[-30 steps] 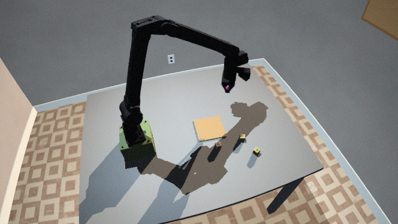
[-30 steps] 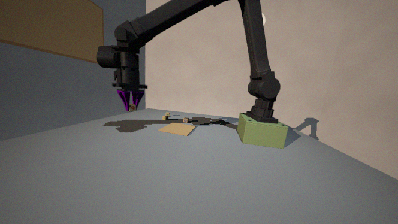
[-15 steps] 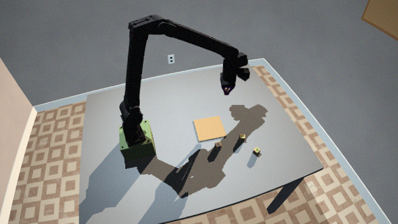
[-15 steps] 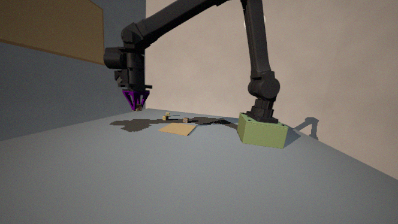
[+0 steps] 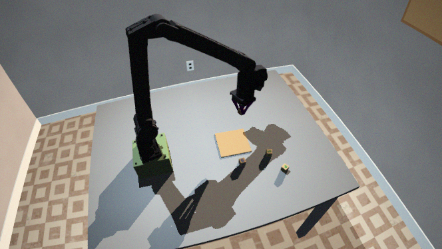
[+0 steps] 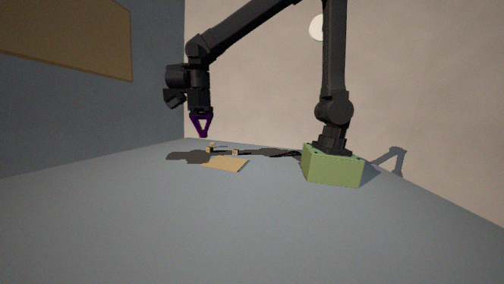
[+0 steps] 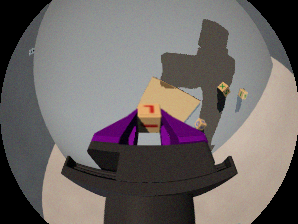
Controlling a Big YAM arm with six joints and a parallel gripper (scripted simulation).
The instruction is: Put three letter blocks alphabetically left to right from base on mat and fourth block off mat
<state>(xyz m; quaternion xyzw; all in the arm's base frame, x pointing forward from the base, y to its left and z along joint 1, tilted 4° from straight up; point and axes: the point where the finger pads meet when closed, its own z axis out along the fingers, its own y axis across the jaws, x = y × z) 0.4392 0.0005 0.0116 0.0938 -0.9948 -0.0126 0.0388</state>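
Right now the tan mat is 70 mm behind my hand, 60 mm to the right of it and 110 mm below it. The rest, counted from my hand: block: 50 mm ahead, 300 mm to the right, 100 mm below.
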